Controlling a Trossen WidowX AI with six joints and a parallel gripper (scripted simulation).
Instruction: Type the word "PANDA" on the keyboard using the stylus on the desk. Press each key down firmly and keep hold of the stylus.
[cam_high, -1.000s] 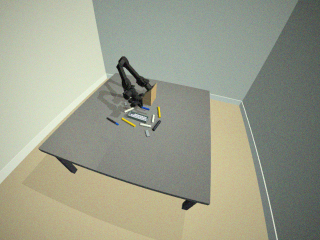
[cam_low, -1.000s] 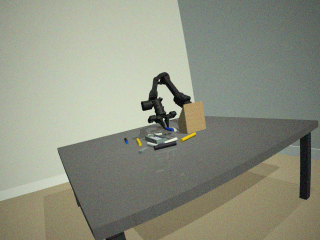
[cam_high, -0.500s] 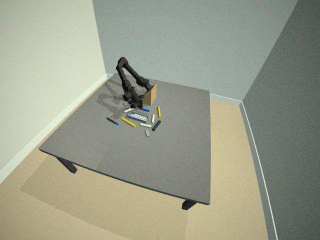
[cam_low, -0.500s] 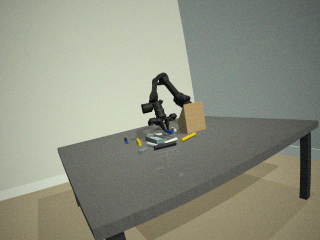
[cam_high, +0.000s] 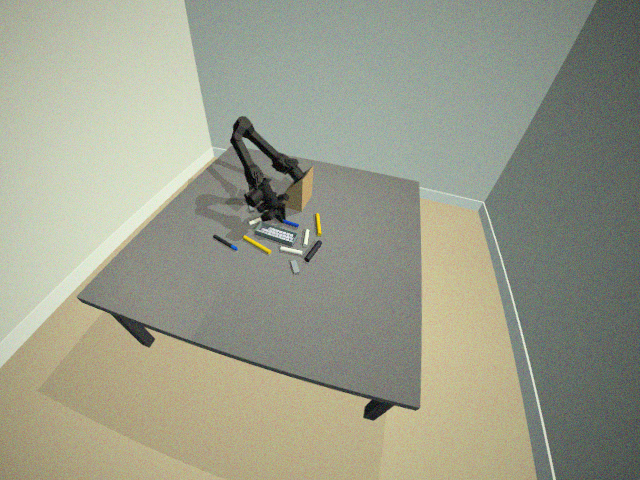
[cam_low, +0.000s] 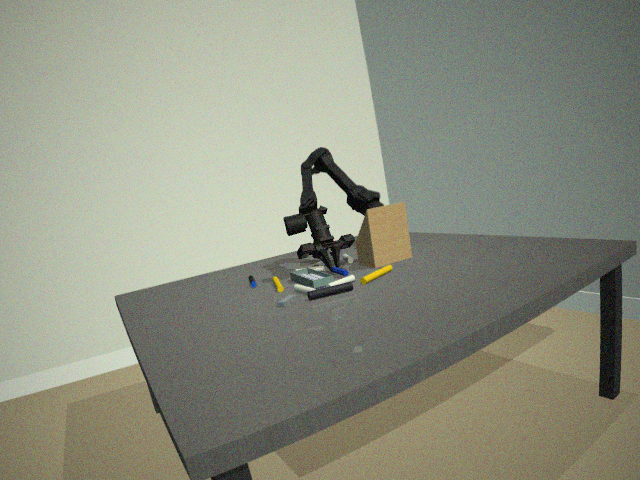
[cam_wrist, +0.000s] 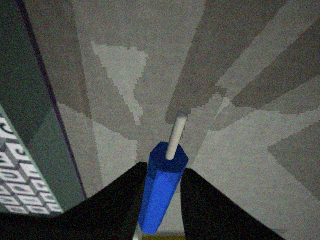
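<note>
Right now the blue stylus is right at my gripper tip. Also, from my gripper tip: stylus tip (40 mm to the right); then grey block (240 mm ahead, 130 mm to the left, 10 mm below); then black cylinder (140 mm ahead, 180 mm to the left, 10 mm below).
</note>
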